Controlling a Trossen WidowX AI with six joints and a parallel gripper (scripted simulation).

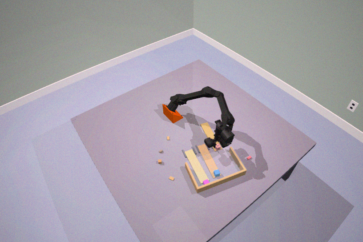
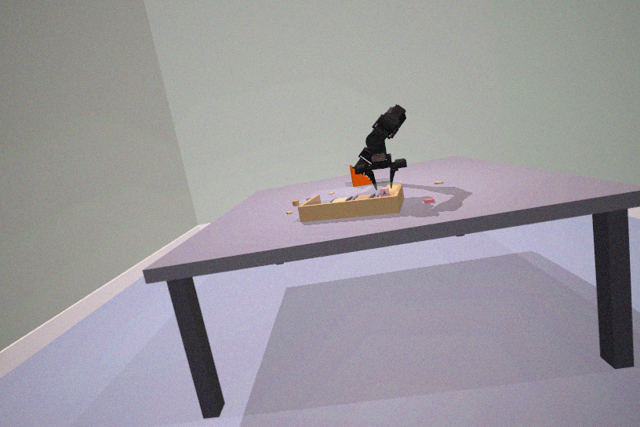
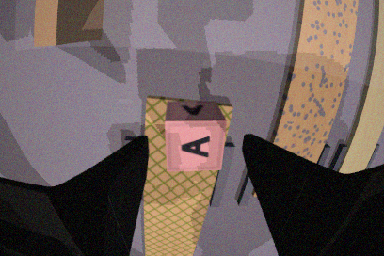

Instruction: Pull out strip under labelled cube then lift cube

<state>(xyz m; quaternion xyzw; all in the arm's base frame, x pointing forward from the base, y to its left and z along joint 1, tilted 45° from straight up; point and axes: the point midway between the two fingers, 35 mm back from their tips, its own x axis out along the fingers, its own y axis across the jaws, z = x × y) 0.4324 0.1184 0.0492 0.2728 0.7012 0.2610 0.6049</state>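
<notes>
Right now the cube is 10 mm below my gripper tip. Round my gripper tip: red piece (170 mm ahead, 130 mm to the left, 30 mm below).
</notes>
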